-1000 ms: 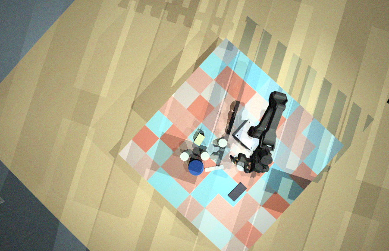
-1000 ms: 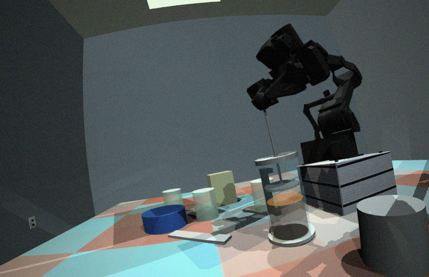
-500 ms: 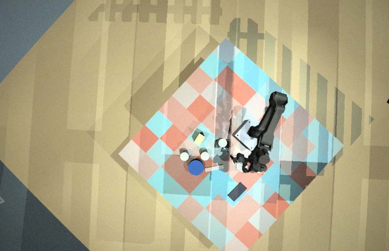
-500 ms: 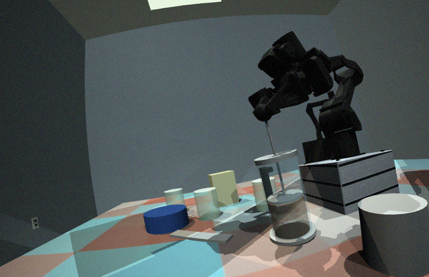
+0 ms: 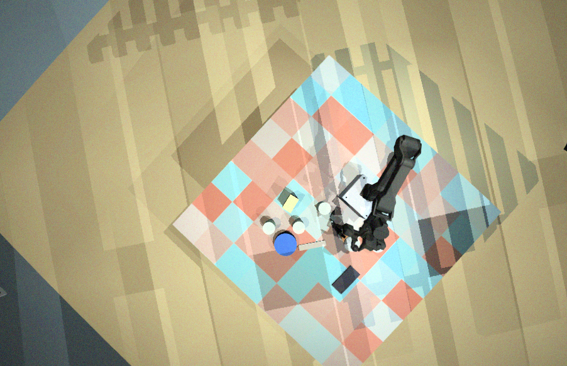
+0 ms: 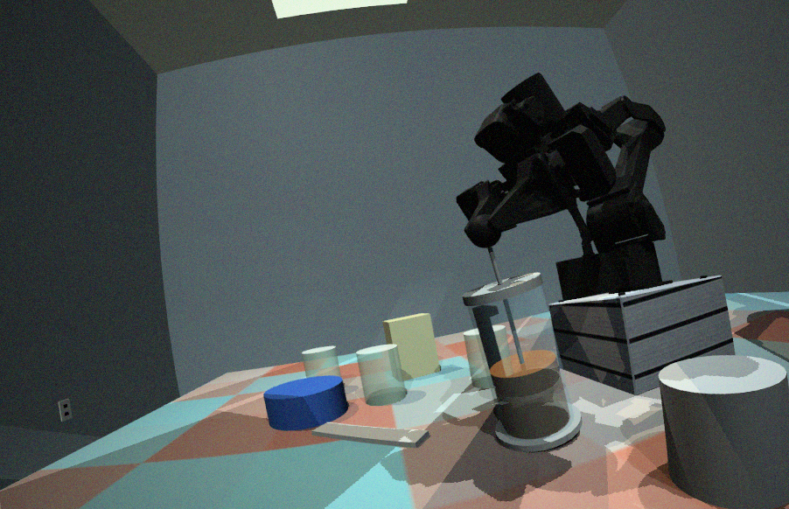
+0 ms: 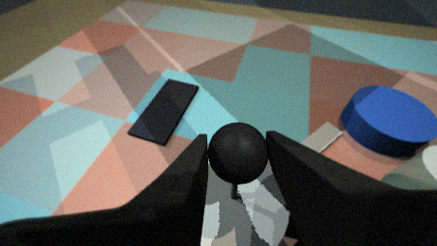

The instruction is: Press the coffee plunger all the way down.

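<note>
My gripper tip is now 10 cm above the coffee press, 2 cm to the left of it and 2 cm past it. From my gripper tip the other things lie so: olive block: 35 cm to the right, 15 cm below, 2 cm behind; then blue puck: 26 cm to the right, 18 cm below, 18 cm ahead.
</note>
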